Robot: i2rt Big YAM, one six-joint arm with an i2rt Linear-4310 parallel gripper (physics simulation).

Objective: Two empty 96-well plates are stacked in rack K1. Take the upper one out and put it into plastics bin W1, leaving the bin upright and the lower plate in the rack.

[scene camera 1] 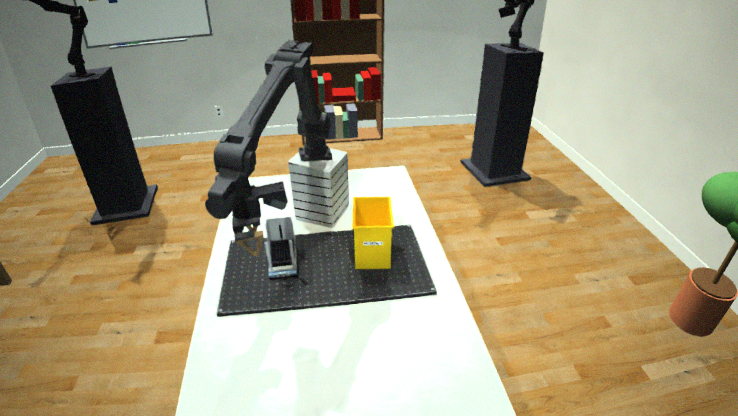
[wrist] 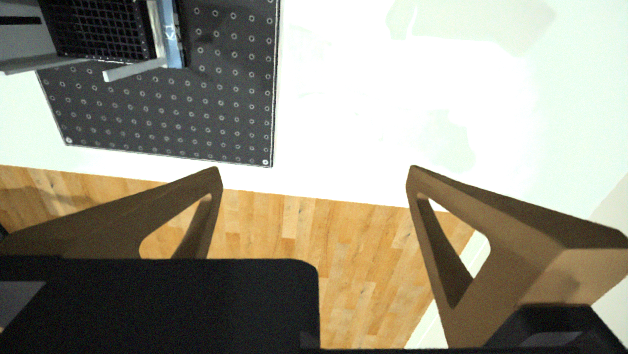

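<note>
Rack K1 (scene camera 1: 283, 273) (wrist: 173, 37) is a grey holder with a blue front label, on the left part of the black board. A black gridded plate (scene camera 1: 281, 253) (wrist: 100, 30) sits in it; the boundary between upper and lower plate cannot be made out. Plastics bin W1 (scene camera 1: 372, 256) is a tall yellow box, upright on the board to the right of the rack; its inner floor is hidden. My gripper (scene camera 1: 252, 245) (wrist: 314, 176) is wide open and empty, above the board's left edge in the scene view, to the left of the rack and apart from it.
The black perforated board (scene camera 1: 330, 289) (wrist: 225, 115) lies on the white table (scene camera 1: 330, 330) (wrist: 340, 125). The arm's striped white pedestal (scene camera 1: 319, 191) stands behind the board. The rack's upright grey side bars (wrist: 132, 70) project beside the plate in the wrist view.
</note>
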